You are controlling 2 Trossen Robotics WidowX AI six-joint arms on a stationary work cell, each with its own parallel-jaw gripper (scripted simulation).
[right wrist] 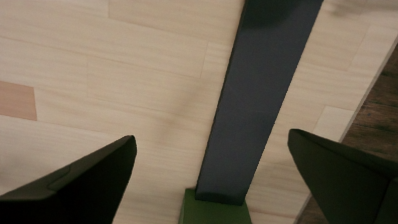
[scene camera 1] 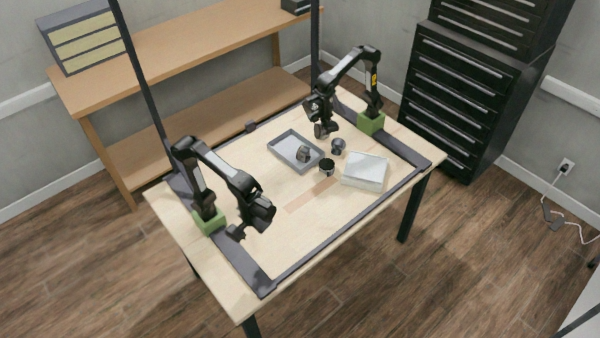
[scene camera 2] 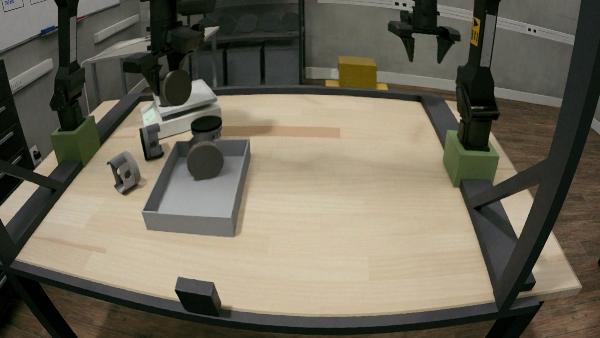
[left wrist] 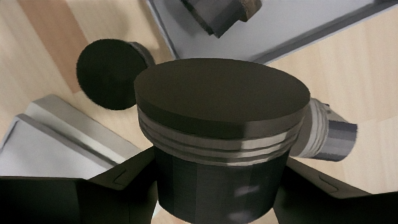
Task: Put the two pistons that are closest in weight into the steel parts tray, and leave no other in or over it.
In view: the left gripper (scene camera 2: 166,90), the right gripper (scene camera 2: 425,62), a steel parts tray (scene camera 2: 205,205) and a white scale (scene camera 2: 179,122).
The steel parts tray is seen too in scene camera 1 (scene camera 1: 284,146). The white scale also shows in scene camera 1 (scene camera 1: 345,180). The left gripper also shows in the left wrist view (left wrist: 213,152). The right wrist view does not show the steel parts tray: it is out of frame. The right wrist view does not show the white scale: it is out of frame.
